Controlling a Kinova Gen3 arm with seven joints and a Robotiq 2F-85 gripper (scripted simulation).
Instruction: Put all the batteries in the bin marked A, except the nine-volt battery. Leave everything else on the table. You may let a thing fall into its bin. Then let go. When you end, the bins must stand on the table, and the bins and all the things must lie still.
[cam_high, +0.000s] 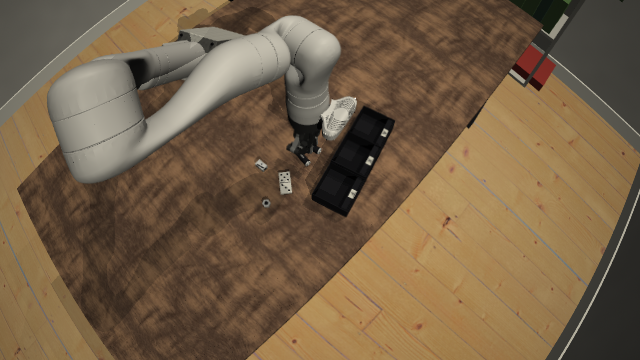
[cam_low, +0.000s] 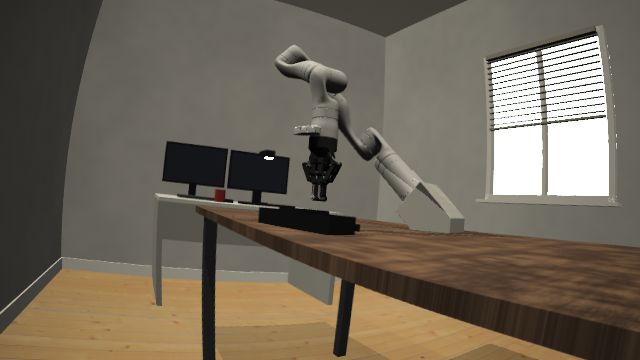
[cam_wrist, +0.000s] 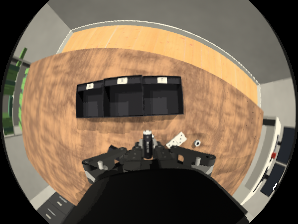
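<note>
Right now my hand is 10 mm past the white domino, 80 mm to the left of it and 90 mm above it. From my hand the other things lie so: metal nut: 10 mm behind, 140 mm to the right, 90 mm below; black nine-volt battery: 70 mm behind, 60 mm to the left, 80 mm below; grey metal piece: 80 mm behind, 80 mm to the right, 80 mm below.
</note>
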